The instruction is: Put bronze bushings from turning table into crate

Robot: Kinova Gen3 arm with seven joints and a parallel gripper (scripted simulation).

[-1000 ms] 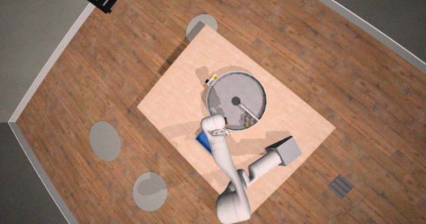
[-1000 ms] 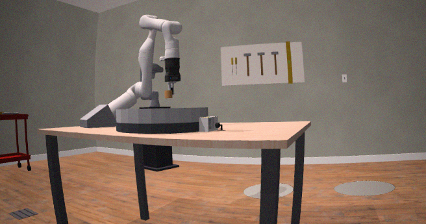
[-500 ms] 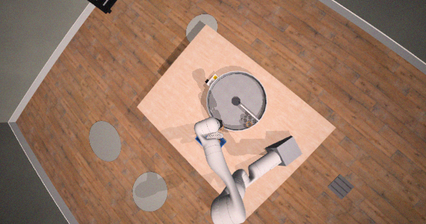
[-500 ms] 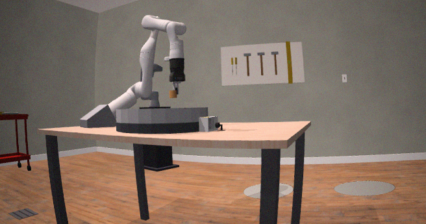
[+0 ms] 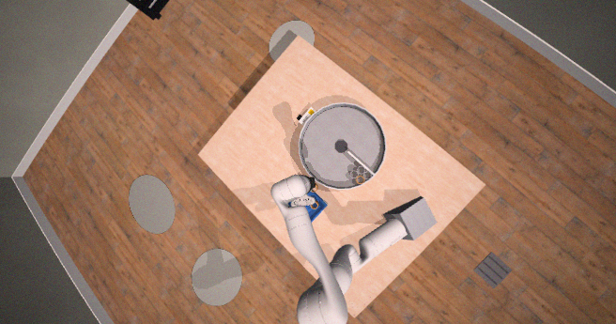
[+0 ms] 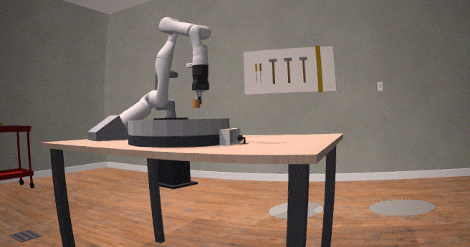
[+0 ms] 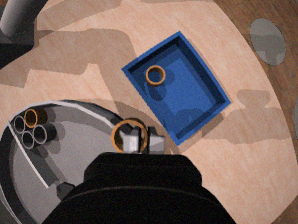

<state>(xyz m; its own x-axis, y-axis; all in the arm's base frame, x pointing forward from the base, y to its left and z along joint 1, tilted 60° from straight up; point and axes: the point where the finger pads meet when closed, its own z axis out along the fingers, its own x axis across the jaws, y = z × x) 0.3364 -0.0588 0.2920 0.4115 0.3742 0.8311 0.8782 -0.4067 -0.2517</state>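
My gripper is now 16 cm above the blue crate, 9 cm to the right of it and 4 cm past it. Also, from my hand: grey turning table 23 cm to the right, 13 cm below, 8 cm ahead.
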